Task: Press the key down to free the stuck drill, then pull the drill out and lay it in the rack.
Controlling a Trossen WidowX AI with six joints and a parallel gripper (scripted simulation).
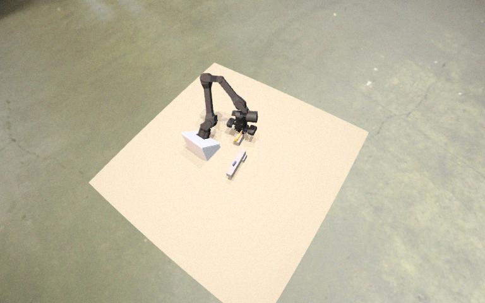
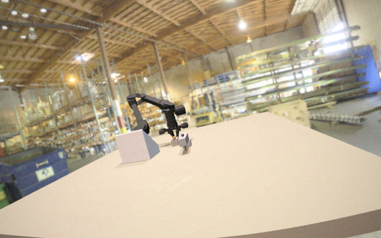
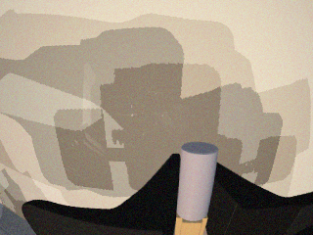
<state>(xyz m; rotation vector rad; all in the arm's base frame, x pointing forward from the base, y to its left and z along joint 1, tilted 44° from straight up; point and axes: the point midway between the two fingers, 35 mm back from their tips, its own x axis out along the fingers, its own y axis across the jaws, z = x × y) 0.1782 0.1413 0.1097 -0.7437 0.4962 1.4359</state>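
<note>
Right now the drill is 40 mm to the right of my gripper tip and 40 mm above it. The rest, counted from my gripper tip: rack (50 mm to the right, 10 mm above); blue key (100 mm ahead, 240 mm to the right, 40 mm above); housing block (100 mm ahead, 210 mm to the right, 40 mm above).
</note>
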